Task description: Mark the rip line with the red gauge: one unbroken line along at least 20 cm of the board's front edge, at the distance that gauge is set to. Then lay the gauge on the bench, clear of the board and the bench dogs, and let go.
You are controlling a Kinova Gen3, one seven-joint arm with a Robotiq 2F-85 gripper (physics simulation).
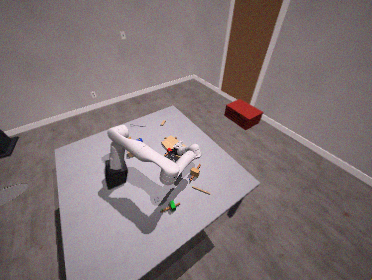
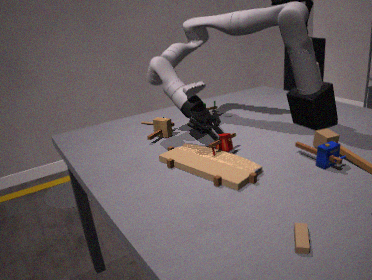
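Pixels of known places: gripper, fingertip midpoint: [image 1: 170, 151] [image 2: 221, 137]; arm's base, origin of the base link: [image 1: 116, 165] [image 2: 309, 88].
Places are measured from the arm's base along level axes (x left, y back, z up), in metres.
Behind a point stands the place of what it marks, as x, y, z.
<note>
The pale wooden board [image 1: 169, 142] @(0.174, -0.460, -0.134) [image 2: 200, 162] @(0.098, -0.529, -0.134) lies flat on the bench [image 1: 80, 220] @(-0.220, 0.308, -0.154) [image 2: 210, 225] @(0.352, -0.636, -0.154), with small brown bench dogs [image 2: 170, 163] @(0.049, -0.605, -0.138) [image 2: 217, 180] @(0.215, -0.539, -0.136) [image 2: 253, 177] @(0.253, -0.451, -0.135) along its edges. The red gauge [image 1: 170, 150] @(0.039, -0.423, -0.090) [image 2: 226, 142] @(0.073, -0.424, -0.103) is upright at the board's robot-side edge, its brown beam reaching over the board and a thin red pin pointing down at the top face. My gripper [image 1: 172, 152] @(0.041, -0.423, -0.099) [image 2: 220, 136] @(0.041, -0.423, -0.099) is shut on the red gauge, reaching in low from the side away from the board. Contact of the pin with the wood and any marked line are too small to tell.
A blue gauge [image 1: 140, 140] @(0.274, -0.216, -0.093) [image 2: 328, 155] @(0.302, -0.220, -0.111) stands beside a wooden block [image 2: 326, 136] @(0.216, -0.134, -0.099). A plain wooden gauge [image 1: 195, 172] @(-0.246, -0.518, -0.092) [image 2: 162, 127] @(-0.209, -0.531, -0.114), a green gauge [image 1: 173, 205] @(-0.403, -0.276, -0.101) and a thin stick [image 1: 201, 190] @(-0.371, -0.505, -0.145) lie on the other side. A small wooden piece [image 1: 163, 123] @(0.477, -0.503, -0.144) [image 2: 302, 237] @(0.499, -0.510, -0.139) lies beyond the board.
</note>
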